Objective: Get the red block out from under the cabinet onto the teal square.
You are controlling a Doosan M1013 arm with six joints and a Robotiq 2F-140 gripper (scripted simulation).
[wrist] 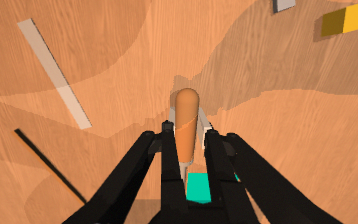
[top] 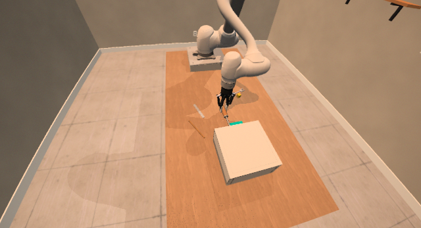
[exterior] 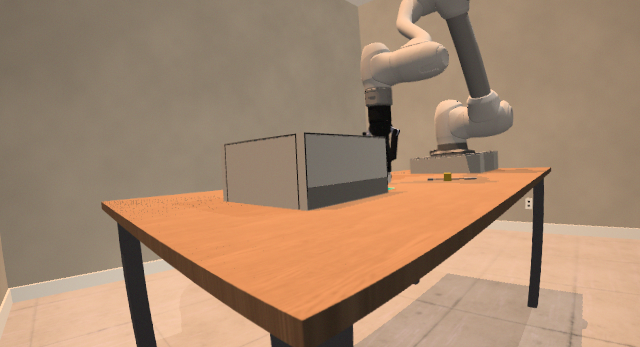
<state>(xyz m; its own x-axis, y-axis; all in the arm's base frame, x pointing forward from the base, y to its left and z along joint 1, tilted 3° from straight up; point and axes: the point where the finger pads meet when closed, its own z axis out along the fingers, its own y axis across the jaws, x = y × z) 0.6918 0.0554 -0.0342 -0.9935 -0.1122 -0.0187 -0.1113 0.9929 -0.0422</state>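
Right now my hand is 150 mm past the yellow cube, 160 mm to the right of it and 20 mm above it. The rest, counted from my hand: flat grey strip (20 mm behind, 180 mm to the right, 40 mm below); teal square (150 mm ahead, 80 mm to the left, 40 mm below); screwdriver (130 mm ahead, 50 mm to the left, 20 mm below).
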